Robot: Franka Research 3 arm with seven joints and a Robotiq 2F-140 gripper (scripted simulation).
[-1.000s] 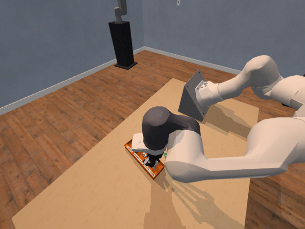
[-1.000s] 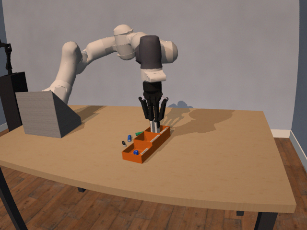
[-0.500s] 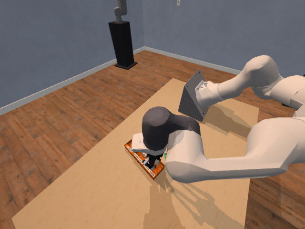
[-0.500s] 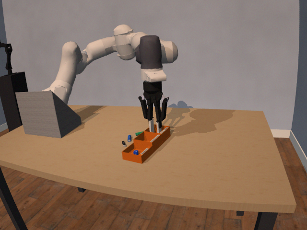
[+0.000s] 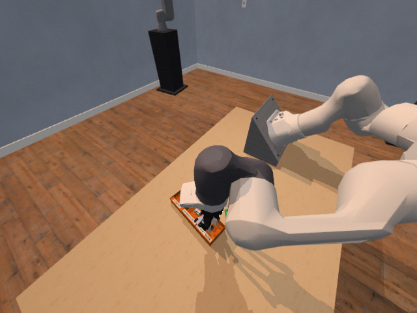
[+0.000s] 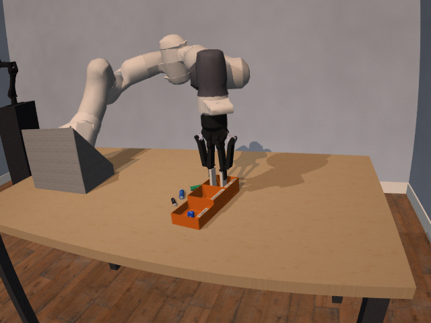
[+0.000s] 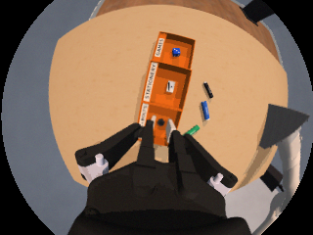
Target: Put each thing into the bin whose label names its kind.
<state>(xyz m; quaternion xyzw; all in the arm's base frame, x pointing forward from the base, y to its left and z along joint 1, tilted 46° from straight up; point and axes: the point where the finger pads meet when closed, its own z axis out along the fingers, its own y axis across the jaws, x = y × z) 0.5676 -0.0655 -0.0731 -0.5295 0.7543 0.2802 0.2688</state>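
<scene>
The black piece is 40 mm below my hand. Also, from my hand: white piece (30 mm behind, 80 mm to the right, 40 mm below); green battery (80 mm behind, 40 mm to the left, 40 mm below); blue cylinder (120 mm behind, 20 mm to the right, 40 mm below).
</scene>
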